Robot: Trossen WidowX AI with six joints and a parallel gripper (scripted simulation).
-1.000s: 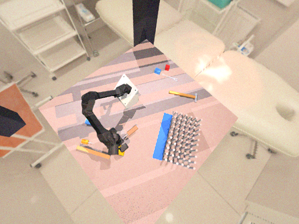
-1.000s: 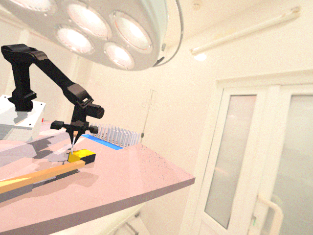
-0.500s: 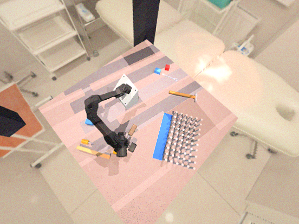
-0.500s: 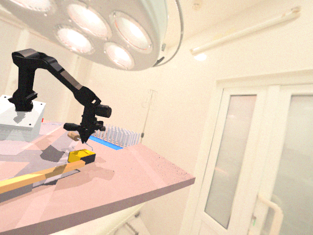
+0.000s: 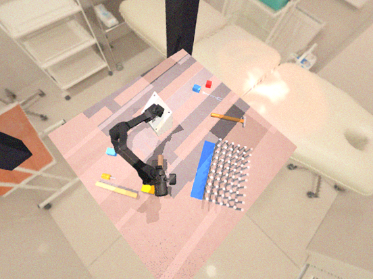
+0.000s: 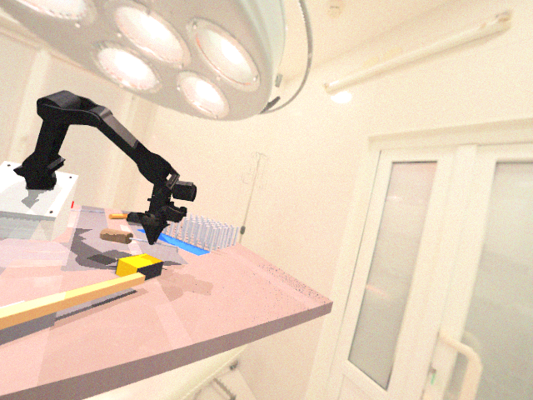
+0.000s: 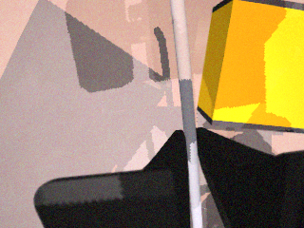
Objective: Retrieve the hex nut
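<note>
My gripper tip is 10 mm past the hook tool and 20 mm to the right of it. From my gripper tip the other things lie so: grey fork-like tool 190 mm behind, 770 mm to the left, 60 mm below; blue taped strip 150 mm ahead, 270 mm to the left, 70 mm below; yellow block 30 mm behind, 60 mm to the right, 50 mm below.
</note>
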